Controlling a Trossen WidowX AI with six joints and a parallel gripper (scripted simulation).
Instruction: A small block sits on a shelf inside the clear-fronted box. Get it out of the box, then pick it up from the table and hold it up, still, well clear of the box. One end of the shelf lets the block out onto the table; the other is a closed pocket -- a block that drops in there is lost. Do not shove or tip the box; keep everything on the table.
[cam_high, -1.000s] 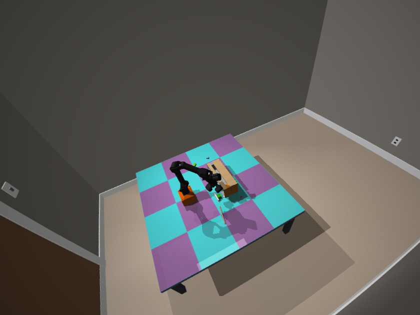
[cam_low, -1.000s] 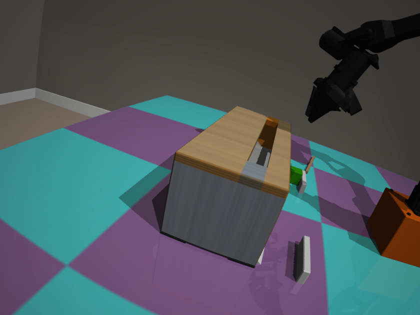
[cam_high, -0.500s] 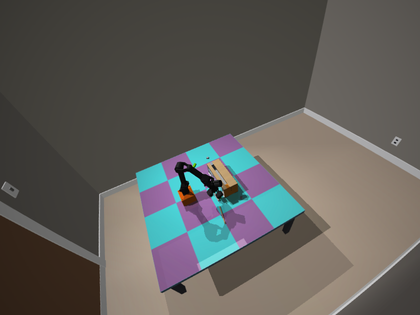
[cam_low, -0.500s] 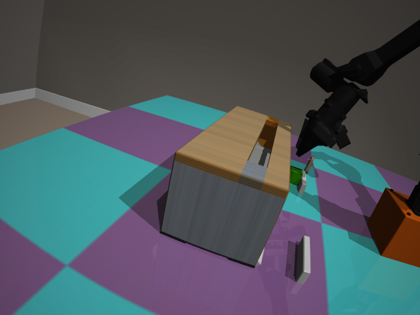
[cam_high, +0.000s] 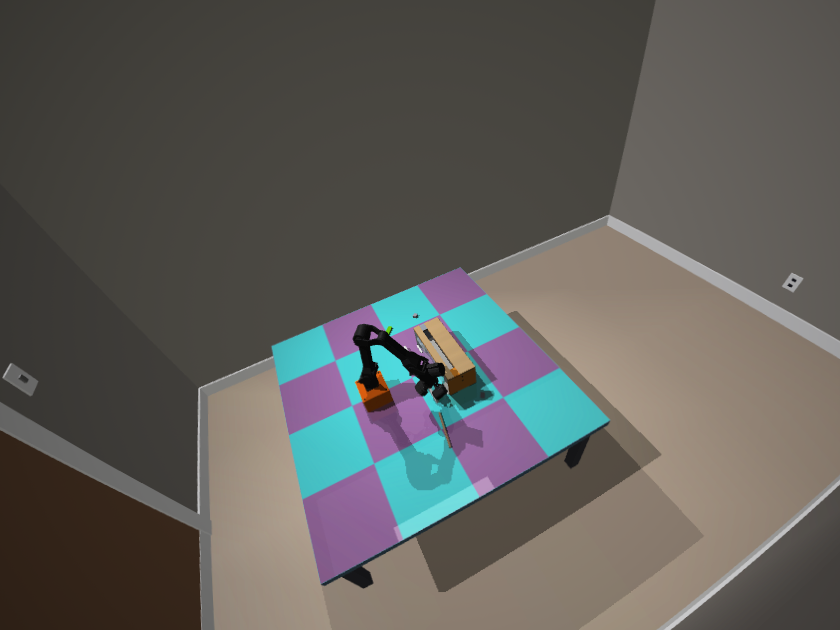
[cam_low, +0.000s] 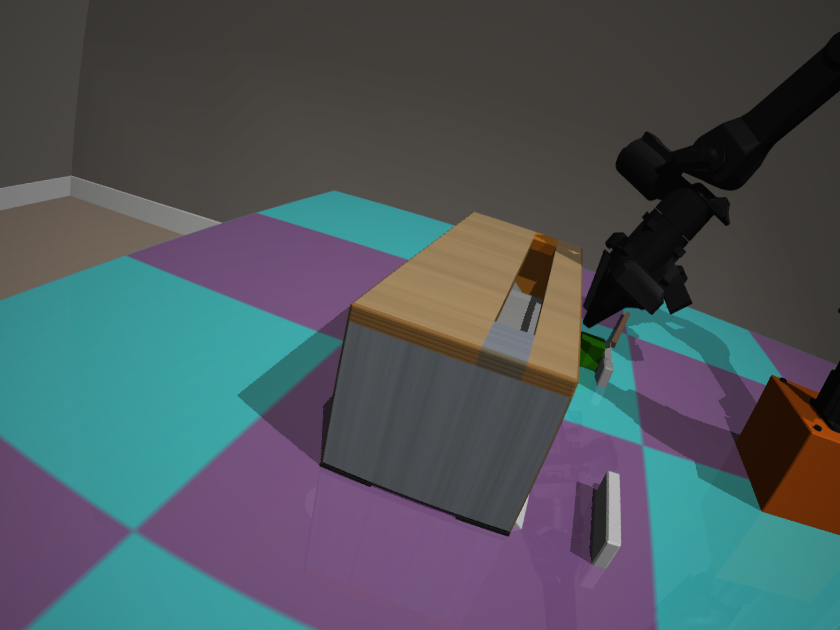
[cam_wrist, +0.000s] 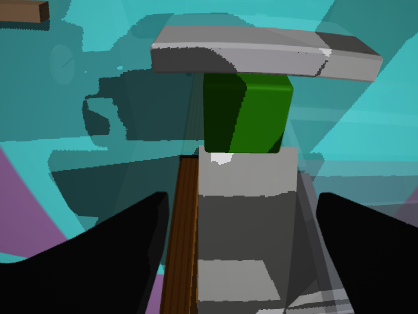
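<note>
The green block is 20 mm behind my gripper tip and 40 mm below it. From my gripper tip the other things lie so: wooden-topped box (60 mm ahead, 160 mm to the left, 10 mm above); thin brown stick (80 mm behind, 170 mm to the right, 50 mm below).
</note>
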